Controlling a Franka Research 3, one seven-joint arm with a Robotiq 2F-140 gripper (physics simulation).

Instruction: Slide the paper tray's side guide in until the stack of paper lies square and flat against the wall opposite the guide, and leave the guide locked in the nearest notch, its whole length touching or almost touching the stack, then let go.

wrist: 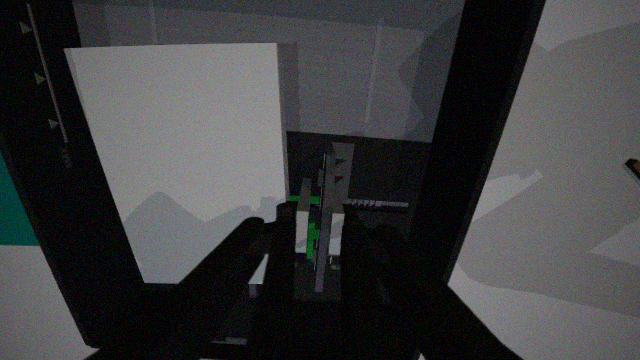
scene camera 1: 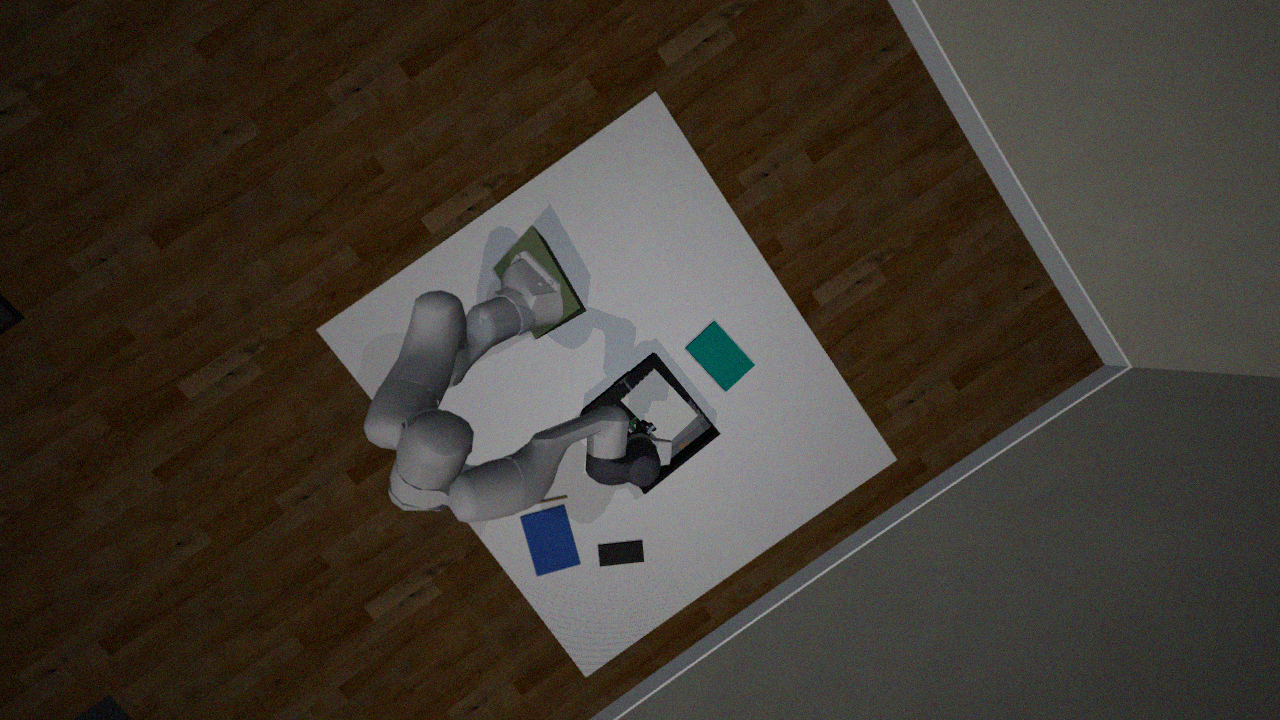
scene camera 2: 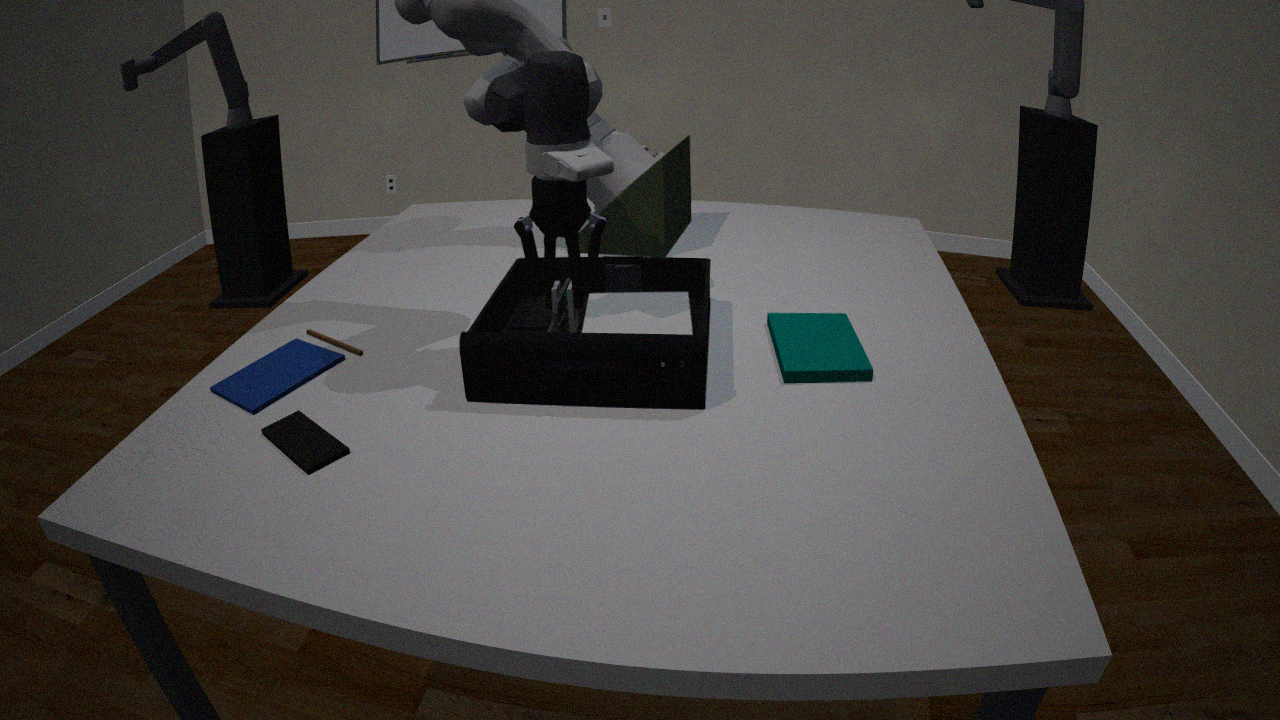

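Note:
The black paper tray (scene camera 1: 684, 461) (scene camera 2: 586, 371) (wrist: 475, 100) stands on the table. The white paper stack (scene camera 1: 662, 402) (scene camera 2: 637, 308) (wrist: 180, 140) lies flat along the tray's left wall in the wrist view, opposite the guide. The grey side guide (scene camera 2: 570, 308) (wrist: 324, 240), with light squeeze tabs and green latch parts, stands upright on the stack's other side. A strip of dark tray floor shows between them. My gripper (scene camera 2: 562, 279) (wrist: 318, 193) points down into the tray and is shut on the guide's tabs. The fingers hide the guide's lower part; the notch engagement is unclear.
A teal block (scene camera 1: 719, 355) (scene camera 2: 819, 347) lies beyond the paper side. A blue book (scene camera 1: 550, 540) (scene camera 2: 277, 374), a black slab (scene camera 1: 620, 552) (scene camera 2: 305, 441) and a brown stick (scene camera 2: 333, 342) lie on the guide side. The arm's base sits on an olive wedge (scene camera 2: 644, 210).

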